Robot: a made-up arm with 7 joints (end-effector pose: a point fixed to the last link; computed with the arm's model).
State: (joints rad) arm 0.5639 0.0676 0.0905 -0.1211 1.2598 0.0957 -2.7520
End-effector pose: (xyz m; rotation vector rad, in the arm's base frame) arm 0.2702 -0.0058 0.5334 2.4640 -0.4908 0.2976
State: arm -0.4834 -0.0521 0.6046 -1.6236 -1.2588 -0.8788 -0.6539
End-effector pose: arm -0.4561 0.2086 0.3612 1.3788 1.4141 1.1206
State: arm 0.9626 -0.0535 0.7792 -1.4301 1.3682 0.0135 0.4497
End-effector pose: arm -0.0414 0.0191 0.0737 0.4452 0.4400 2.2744
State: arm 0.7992 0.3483 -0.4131 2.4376 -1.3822 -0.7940 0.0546
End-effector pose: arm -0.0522 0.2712 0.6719 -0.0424 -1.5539 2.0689
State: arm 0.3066 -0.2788 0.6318 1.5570 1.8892 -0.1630 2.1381
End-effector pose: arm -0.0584 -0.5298 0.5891 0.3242 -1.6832 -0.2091
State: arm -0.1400 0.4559 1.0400 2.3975 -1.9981 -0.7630 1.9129
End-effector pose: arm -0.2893 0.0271 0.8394 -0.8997 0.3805 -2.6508
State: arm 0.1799 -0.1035 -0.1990 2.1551 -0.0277 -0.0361 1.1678
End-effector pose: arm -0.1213 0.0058 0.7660 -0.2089 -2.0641 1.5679
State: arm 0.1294 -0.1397 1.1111 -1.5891 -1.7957 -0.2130 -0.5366
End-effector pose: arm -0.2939 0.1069 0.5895 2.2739 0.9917 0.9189
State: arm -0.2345 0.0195 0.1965 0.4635 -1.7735 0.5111 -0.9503
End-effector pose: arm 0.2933 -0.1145 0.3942 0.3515 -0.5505 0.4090
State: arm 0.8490 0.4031 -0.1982 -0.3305 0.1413 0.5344 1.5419
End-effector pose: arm 0.1680 0.1031 0.2518 1.6583 0.0717 0.7657
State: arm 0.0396 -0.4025 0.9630 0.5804 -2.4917 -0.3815 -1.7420
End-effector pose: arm 0.0408 -0.2541 0.8694 0.7149 -1.7334 0.7683
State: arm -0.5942 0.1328 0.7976 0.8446 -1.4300 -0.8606 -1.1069
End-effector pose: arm 0.2479 0.2259 0.7143 -0.6896 -0.6848 1.3326
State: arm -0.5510 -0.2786 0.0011 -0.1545 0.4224 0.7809 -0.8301
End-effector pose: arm 0.0088 -0.0509 0.8331 -2.1553 -0.2571 -0.1344
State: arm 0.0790 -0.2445 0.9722 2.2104 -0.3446 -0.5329 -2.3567
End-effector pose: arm -0.2952 -0.6211 0.5513 -0.5559 0.1999 -1.3570
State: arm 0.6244 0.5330 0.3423 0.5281 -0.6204 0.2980 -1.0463
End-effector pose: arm 0.2686 -0.3087 0.1433 0.0505 0.3236 0.4430
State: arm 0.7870 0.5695 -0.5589 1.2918 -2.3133 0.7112 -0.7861
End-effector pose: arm 0.2040 0.2156 0.3063 1.5584 -0.4083 0.7152
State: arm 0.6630 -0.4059 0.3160 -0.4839 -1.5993 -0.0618 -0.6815
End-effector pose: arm 0.1123 0.1985 0.3014 1.5607 -0.1844 0.8856
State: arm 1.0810 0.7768 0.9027 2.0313 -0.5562 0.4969 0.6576
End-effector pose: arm 0.2633 -0.6229 0.2361 0.6197 -1.6994 -0.6788
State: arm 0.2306 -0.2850 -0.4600 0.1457 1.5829 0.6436 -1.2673
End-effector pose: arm 0.0348 0.2252 0.6202 2.8782 -0.1185 0.7418
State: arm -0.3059 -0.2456 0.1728 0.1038 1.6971 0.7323 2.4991
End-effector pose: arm 0.0618 0.1959 0.4180 0.0565 -0.0688 1.5899
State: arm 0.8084 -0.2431 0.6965 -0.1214 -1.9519 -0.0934 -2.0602
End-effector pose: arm 0.2287 -0.0177 0.3090 0.9606 -0.2688 0.8356
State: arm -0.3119 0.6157 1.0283 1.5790 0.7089 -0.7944 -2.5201
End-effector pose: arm 0.0325 -0.4727 0.8917 -1.6755 2.1485 -0.5540
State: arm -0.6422 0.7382 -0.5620 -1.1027 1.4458 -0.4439 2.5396
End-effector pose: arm -0.2112 -0.3252 0.4794 -0.5154 1.0558 -0.9813
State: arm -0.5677 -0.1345 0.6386 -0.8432 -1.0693 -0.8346 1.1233
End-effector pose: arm -0.1589 0.3224 0.3983 2.2068 0.6351 0.3180
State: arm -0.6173 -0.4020 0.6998 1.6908 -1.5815 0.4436 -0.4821
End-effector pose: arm -0.2041 -0.0984 0.9597 0.4448 -2.4656 1.1879
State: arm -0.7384 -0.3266 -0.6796 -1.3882 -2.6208 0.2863 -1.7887
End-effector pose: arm -0.1549 -0.4192 0.1220 -0.2439 0.6629 -0.7402
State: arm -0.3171 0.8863 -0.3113 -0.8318 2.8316 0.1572 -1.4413
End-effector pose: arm -0.1221 -0.0190 0.0757 0.7778 0.6070 -0.8567
